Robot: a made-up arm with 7 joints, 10 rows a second.
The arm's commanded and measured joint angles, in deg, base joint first. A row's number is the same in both.
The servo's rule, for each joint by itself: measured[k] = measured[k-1] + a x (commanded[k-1-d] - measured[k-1]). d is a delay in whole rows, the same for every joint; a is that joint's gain. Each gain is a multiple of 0.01, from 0.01 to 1. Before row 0 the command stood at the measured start. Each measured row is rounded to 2 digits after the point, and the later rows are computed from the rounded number. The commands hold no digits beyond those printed.
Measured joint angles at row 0:
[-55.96 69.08 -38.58 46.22 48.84 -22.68 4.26]
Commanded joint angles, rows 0 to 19:
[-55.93 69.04 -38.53 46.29 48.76 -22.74 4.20]
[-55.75 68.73 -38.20 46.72 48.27 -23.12 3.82]
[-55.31 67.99 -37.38 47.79 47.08 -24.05 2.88]
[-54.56 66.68 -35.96 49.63 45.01 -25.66 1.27]
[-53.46 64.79 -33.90 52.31 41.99 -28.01 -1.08]
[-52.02 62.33 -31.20 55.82 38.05 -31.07 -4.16]
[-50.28 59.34 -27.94 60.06 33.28 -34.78 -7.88]
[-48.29 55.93 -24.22 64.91 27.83 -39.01 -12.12]
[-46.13 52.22 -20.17 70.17 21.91 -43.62 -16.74]
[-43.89 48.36 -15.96 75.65 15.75 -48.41 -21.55]
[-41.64 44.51 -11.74 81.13 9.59 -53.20 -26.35]
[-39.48 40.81 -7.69 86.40 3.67 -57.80 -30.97]
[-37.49 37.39 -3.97 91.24 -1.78 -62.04 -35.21]
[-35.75 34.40 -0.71 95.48 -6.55 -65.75 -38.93]
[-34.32 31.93 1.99 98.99 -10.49 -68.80 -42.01]
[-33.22 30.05 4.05 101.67 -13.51 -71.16 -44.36]
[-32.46 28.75 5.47 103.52 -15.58 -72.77 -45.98]
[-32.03 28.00 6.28 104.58 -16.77 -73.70 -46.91]
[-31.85 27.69 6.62 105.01 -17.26 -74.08 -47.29]
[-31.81 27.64 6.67 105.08 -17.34 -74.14 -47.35]
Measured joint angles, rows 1 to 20:
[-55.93 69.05 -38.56 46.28 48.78 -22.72 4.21]
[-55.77 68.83 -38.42 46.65 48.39 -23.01 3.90]
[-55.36 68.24 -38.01 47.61 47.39 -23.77 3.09]
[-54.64 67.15 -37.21 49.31 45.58 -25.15 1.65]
[-53.58 65.50 -35.92 51.83 42.85 -27.24 -0.51]
[-52.18 63.28 -34.08 55.18 39.20 -30.04 -3.39]
[-50.47 60.52 -31.69 59.28 34.70 -33.50 -6.94]
[-48.51 57.31 -28.78 64.01 29.48 -37.52 -11.03]
[-46.37 53.75 -25.42 69.18 23.73 -41.97 -15.54]
[-44.14 49.98 -21.73 74.61 17.67 -46.67 -20.29]
[-41.89 46.15 -17.83 80.09 11.53 -51.44 -25.08]
[-39.72 42.41 -13.88 85.39 5.56 -56.08 -29.73]
[-37.71 38.90 -10.02 90.30 -0.02 -60.43 -34.06]
[-35.95 35.75 -6.39 94.65 -4.98 -64.31 -37.91]
[-34.48 33.08 -3.12 98.30 -9.17 -67.59 -41.15]
[-33.35 30.96 -0.32 101.13 -12.47 -70.20 -43.69]
[-32.55 29.41 1.94 103.14 -14.83 -72.08 -45.50]
[-32.08 28.42 3.63 104.35 -16.30 -73.26 -46.61]
[-31.87 27.91 4.80 104.90 -17.03 -73.86 -47.15]
[-31.82 27.72 5.53 105.05 -17.27 -74.06 -47.31]
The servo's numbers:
d 0
a 0.90 0.70 0.39 0.84 0.76 0.73 0.79

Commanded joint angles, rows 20 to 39:
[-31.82 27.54 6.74 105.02 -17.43 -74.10 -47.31]
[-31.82 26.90 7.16 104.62 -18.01 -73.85 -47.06]
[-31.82 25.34 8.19 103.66 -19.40 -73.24 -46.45]
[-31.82 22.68 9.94 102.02 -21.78 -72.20 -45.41]
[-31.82 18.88 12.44 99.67 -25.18 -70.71 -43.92]
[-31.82 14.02 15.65 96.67 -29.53 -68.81 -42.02]
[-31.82 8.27 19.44 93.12 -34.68 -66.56 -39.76]
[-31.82 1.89 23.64 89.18 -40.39 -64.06 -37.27]
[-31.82 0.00 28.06 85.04 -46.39 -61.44 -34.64]
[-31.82 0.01 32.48 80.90 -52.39 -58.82 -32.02]
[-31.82 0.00 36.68 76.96 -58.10 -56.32 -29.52]
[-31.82 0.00 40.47 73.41 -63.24 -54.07 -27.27]
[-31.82 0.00 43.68 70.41 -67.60 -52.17 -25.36]
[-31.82 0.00 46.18 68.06 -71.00 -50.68 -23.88]
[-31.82 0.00 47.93 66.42 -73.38 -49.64 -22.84]
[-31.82 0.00 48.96 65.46 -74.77 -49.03 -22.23]
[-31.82 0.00 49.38 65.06 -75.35 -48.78 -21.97]
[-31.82 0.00 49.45 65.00 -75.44 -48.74 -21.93]
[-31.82 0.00 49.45 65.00 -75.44 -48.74 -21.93]
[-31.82 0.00 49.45 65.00 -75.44 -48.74 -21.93]
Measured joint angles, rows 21 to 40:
[-31.82 27.59 6.00 105.02 -17.39 -74.09 -47.31]
[-31.82 27.11 6.45 104.68 -17.86 -73.91 -47.11]
[-31.82 25.87 7.13 103.82 -19.03 -73.42 -46.59]
[-31.82 23.64 8.23 102.31 -21.12 -72.53 -45.66]
[-31.82 20.31 9.87 100.09 -24.21 -71.20 -44.29]
[-31.82 15.91 12.12 97.22 -28.25 -69.46 -42.50]
[-31.82 10.56 14.97 93.78 -33.14 -67.34 -40.34]
[-31.82 4.49 18.35 89.92 -38.65 -64.95 -37.91]
[-31.82 1.35 22.14 85.82 -44.53 -62.39 -35.33]
[-31.82 0.41 26.17 81.69 -50.50 -59.78 -32.72]
[-31.82 0.12 30.27 77.72 -56.28 -57.25 -30.19]
[-31.82 0.04 34.25 74.10 -61.57 -54.93 -27.88]
[-31.82 0.01 37.93 71.00 -66.15 -52.92 -25.89]
[-31.82 0.00 41.15 68.53 -69.84 -51.28 -24.30]
[-31.82 0.00 43.79 66.76 -72.53 -50.08 -23.15]
[-31.82 0.00 45.81 65.67 -74.23 -49.31 -22.42]
[-31.82 0.00 47.20 65.16 -75.08 -48.92 -22.06]
[-31.82 0.00 48.08 65.03 -75.35 -48.79 -21.96]
[-31.82 0.00 48.61 65.00 -75.42 -48.75 -21.94]
[-31.82 0.00 48.94 65.00 -75.44 -48.74 -21.93]

